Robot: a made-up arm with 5 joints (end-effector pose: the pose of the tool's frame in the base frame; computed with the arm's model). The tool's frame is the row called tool. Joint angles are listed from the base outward.
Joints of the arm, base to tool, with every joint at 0 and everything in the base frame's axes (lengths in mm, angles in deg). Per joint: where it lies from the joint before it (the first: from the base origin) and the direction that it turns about. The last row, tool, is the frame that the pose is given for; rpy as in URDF.
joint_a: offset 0 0 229.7 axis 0 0 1
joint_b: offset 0 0 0 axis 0 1 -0.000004
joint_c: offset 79.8 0 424.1 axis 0 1 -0.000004
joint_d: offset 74.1 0 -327.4 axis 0 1 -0.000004
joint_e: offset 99.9 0 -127.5 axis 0 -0.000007 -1
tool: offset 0 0 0 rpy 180 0 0
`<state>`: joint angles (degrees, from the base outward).
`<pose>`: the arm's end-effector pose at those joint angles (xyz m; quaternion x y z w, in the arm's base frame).
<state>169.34 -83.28 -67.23 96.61 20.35</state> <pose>0.1507 -0.0284 0.6856 -0.2383 -0.8590 0.0383 0.4516</pose>
Working (the frame after each row of the table, in the pose's form):
after joint_a: 0.0000 0.0000 0.2297 0.0000 0.0000 0.9957 0.0929
after joint_b: 0.0000 0.0000 0.2297 0.6616 -0.0617 0.7441 0.0694
after joint_c: 0.4047 -0.0762 0.3586 0.9629 -0.0898 0.2534 0.0236
after joint_d: 0.3097 -0.0583 0.6800 0.4513 -0.0421 0.8875 0.0828
after joint_e: 0.1507 -0.0284 0.6856 0.4516 0.0383 0.8590 0.2383

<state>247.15 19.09 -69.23 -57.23 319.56</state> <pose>-0.2348 -0.5573 0.5848 0.4779 -0.3498 0.1861 0.7840</pose>
Working (the frame after each row of the table, in the pose's form):
after joint_a: 0.0000 0.0000 0.2297 0.0000 0.0000 -0.8332 0.5530
after joint_b: 0.0000 0.0000 0.2297 0.1382 0.0917 -0.8216 0.5454
after joint_c: -0.0831 -0.1973 0.6044 -0.3530 -0.2343 -0.7547 0.5009
after joint_d: -0.1992 -0.4727 0.4514 -0.6713 -0.4456 -0.4934 0.3275
after joint_e: -0.2348 -0.5573 0.5848 -0.7840 -0.1861 -0.3498 0.4779

